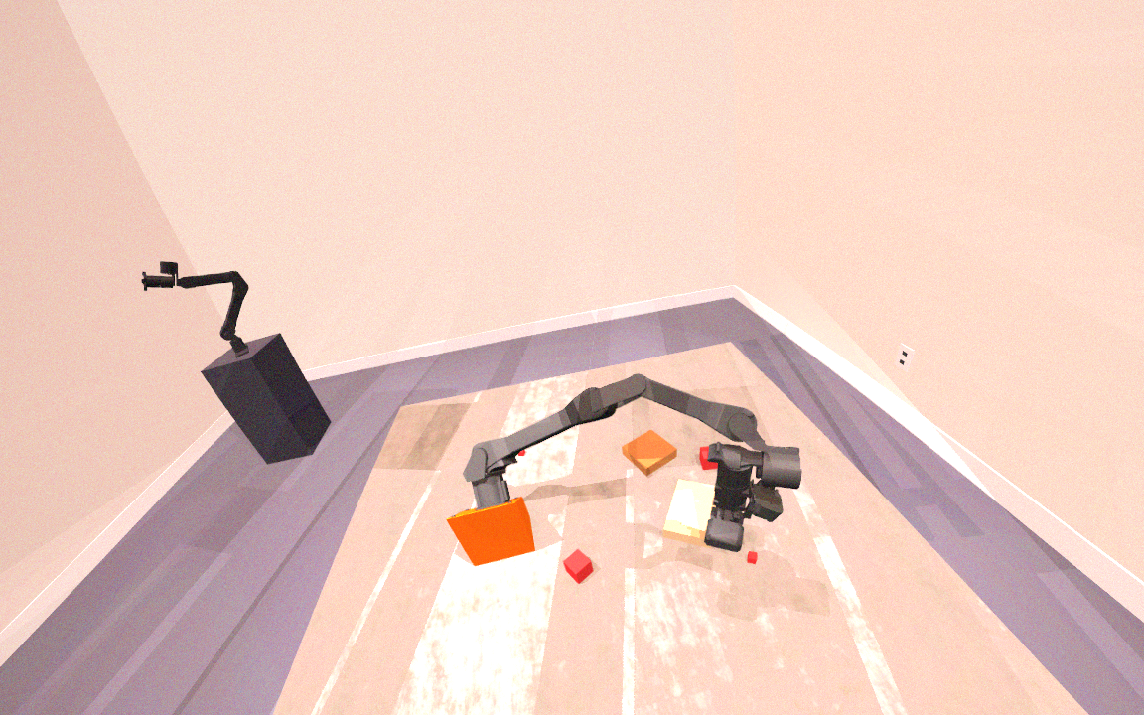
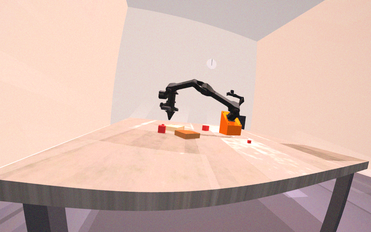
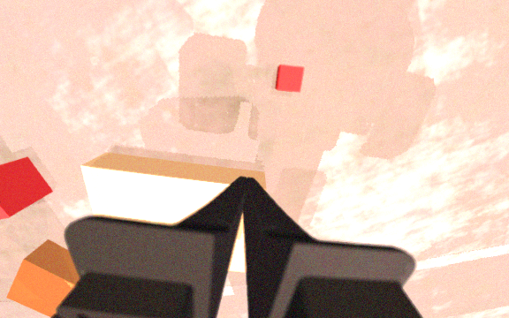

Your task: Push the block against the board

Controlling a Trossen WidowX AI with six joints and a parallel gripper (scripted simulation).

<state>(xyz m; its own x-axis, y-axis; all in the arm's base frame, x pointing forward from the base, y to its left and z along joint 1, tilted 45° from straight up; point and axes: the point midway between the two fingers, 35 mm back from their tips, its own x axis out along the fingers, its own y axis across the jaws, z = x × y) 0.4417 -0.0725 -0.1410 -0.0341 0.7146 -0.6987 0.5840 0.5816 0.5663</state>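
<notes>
Now: gripper tip 3 cm past the pale yellow flat piece, 9 cm to the right of it and 4 cm above it. Also, from my gripper tip: orange square block (6 cm behind, 30 cm to the left, 4 cm below).
</notes>
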